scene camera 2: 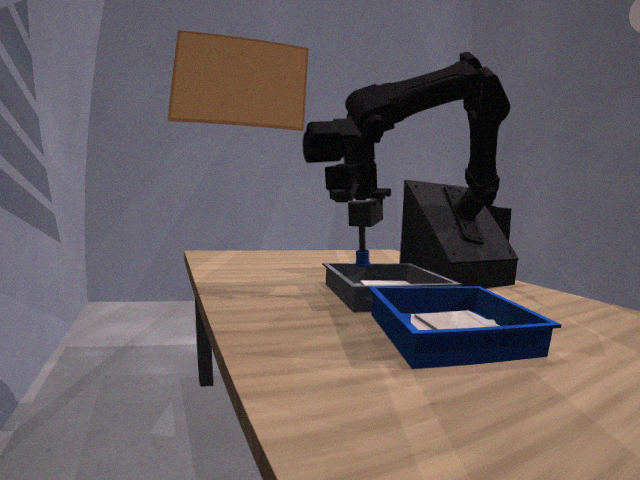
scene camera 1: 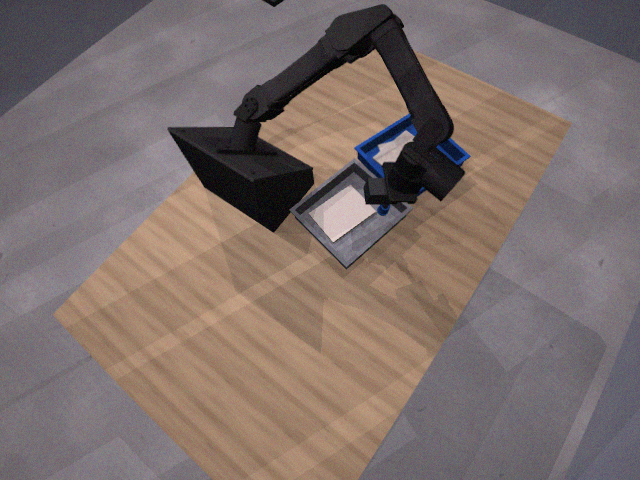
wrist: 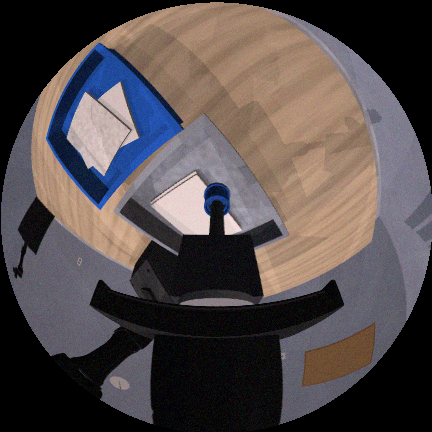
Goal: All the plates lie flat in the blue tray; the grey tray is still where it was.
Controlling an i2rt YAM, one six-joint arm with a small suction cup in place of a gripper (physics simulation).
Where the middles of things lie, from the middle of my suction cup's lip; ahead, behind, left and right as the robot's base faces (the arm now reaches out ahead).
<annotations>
I see my suction cup 70 mm past the grey tray (scene camera 1: 348, 249), 40 mm to the left of it and 60 mm above it. From my suction cup the other things lie so: blue tray (scene camera 2: 523, 334) (70 mm behind, 220 mm to the left, 60 mm below).
</annotations>
